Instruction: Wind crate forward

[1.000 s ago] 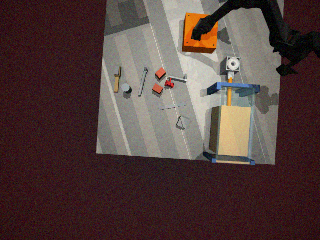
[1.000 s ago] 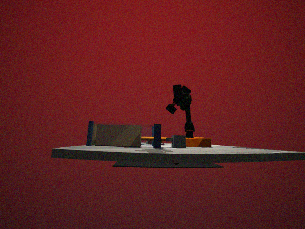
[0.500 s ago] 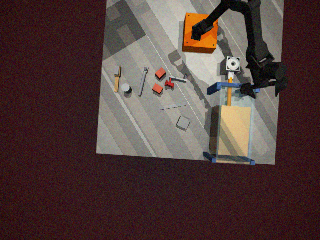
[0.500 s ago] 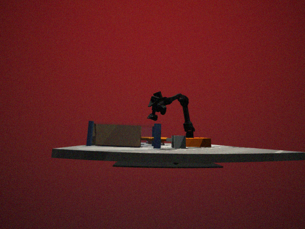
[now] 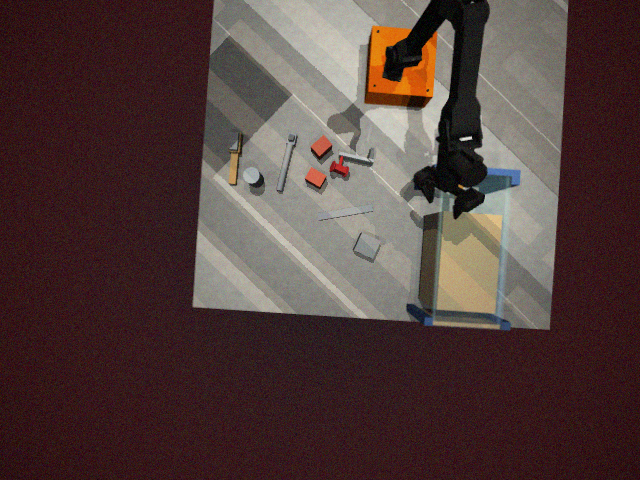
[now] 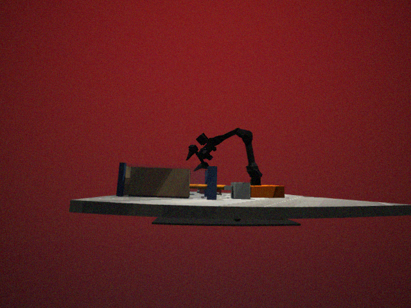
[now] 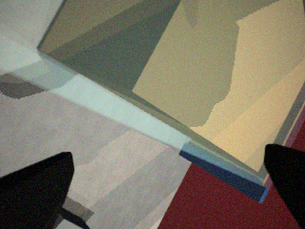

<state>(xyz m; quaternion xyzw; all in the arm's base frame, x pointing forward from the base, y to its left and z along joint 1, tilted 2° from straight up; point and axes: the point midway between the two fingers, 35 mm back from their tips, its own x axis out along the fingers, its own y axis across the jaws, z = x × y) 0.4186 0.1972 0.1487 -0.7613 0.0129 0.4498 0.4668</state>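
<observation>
My gripper tip is now 28 cm to the left of the grey crank handle, 17 cm above it and 14 cm past it. Also, from my gripper tip: clear-panelled cubby: 12 cm to the left, 10 cm ahead, 7 cm below; then grey block: 17 cm below, 16 cm to the right, 14 cm ahead; then blue frame: 15 cm behind, 9 cm to the left, 8 cm below.
</observation>
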